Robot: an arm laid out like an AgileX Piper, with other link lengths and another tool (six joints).
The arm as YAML. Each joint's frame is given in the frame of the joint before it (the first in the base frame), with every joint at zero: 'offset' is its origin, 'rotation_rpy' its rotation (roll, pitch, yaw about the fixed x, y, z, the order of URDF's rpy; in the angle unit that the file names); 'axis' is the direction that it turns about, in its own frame. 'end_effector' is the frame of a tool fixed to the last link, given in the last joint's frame.
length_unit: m
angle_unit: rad
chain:
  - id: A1
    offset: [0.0, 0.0, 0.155]
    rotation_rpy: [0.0, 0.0, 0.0]
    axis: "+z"
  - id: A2
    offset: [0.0, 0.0, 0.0]
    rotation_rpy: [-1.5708, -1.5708, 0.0]
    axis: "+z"
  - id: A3
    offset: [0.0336, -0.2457, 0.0]
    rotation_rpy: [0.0, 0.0, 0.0]
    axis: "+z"
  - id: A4
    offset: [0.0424, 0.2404, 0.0]
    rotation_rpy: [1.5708, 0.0, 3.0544]
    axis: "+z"
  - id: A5
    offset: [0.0, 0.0, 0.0]
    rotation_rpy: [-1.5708, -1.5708, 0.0]
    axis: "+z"
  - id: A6
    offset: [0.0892, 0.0, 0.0]
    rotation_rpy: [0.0, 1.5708, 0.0]
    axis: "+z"
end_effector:
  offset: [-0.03, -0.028, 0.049]
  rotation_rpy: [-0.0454, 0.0, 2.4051]
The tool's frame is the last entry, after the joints.
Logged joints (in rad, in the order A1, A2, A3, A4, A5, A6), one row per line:
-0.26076, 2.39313, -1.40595, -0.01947, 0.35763, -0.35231
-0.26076, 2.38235, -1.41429, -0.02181, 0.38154, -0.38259
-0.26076, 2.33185, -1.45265, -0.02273, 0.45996, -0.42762
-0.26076, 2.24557, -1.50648, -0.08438, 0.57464, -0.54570
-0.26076, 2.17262, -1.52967, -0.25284, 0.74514, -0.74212
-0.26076, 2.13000, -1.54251, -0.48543, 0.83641, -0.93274
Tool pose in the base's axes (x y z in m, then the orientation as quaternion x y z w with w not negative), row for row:
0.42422, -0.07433, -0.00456, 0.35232, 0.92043, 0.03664, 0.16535
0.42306, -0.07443, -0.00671, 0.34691, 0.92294, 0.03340, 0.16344
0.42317, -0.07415, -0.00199, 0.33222, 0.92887, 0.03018, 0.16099
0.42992, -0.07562, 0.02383, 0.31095, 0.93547, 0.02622, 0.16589
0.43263, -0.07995, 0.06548, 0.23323, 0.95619, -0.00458, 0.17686
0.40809, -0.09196, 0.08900, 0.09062, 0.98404, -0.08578, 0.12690
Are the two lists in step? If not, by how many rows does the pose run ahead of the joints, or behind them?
The pose runs 1 row behind the joints: the pose in row i belongs to the joints in row i - 1.
